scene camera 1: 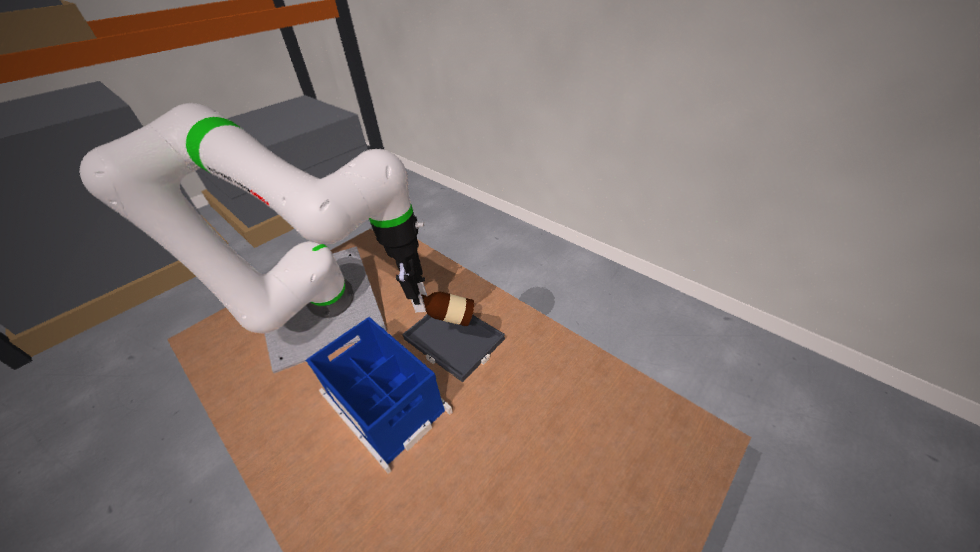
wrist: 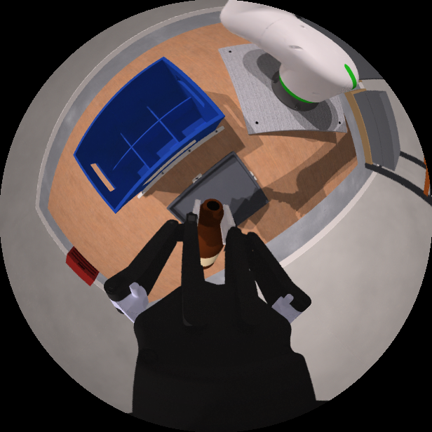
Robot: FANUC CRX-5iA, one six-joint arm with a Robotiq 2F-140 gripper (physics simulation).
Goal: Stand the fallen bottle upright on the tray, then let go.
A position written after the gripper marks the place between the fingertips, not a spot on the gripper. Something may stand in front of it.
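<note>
There's a brown bottle (scene camera 1: 443, 306), which you also get in the wrist view (wrist: 210, 215). The gripper is at (scene camera 1: 421, 304), and it's there at (wrist: 210, 210) too.
</note>
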